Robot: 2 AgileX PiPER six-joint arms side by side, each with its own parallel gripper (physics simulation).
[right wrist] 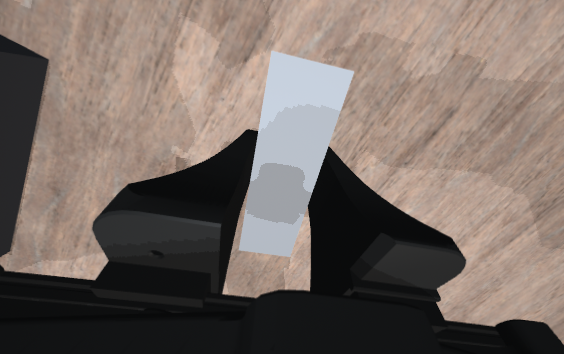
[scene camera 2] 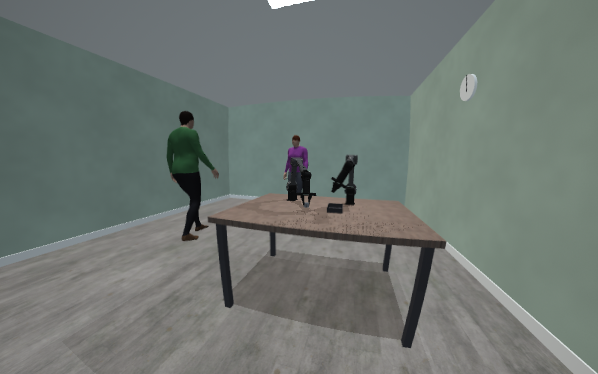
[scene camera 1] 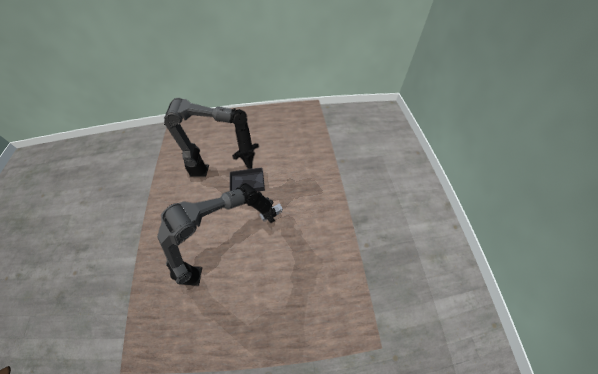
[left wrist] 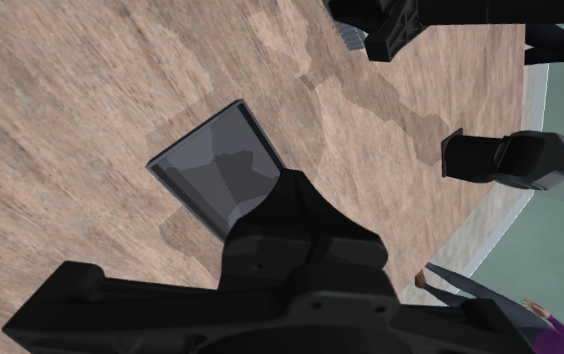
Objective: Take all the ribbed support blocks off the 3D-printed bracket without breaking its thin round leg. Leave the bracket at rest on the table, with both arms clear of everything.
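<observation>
The bracket shows as a smooth pale blue-grey plate [right wrist: 295,130] [scene camera 1: 278,209] between my right gripper's fingers. My right gripper [right wrist: 284,153] [scene camera 1: 270,219] [scene camera 2: 306,202] is shut on it, low over the table [scene camera 1: 225,320] [scene camera 2: 380,230]. In the left wrist view a grey ribbed part [left wrist: 352,37] shows beside the right gripper's fingers; I cannot tell whether it is a support block on the bracket. The thin round leg does not show. My left gripper [left wrist: 289,182] [scene camera 1: 249,165] [scene camera 2: 334,190] is shut and empty, above the edge of the dark tray.
The dark shallow tray [left wrist: 195,145] [scene camera 1: 240,178] [scene camera 2: 335,208] stands between the two grippers, and no block shows in its visible part. A dark box-like shape [right wrist: 22,150] reaches into the right wrist view. Two people [scene camera 2: 184,150] [scene camera 2: 298,151] stand beyond the table.
</observation>
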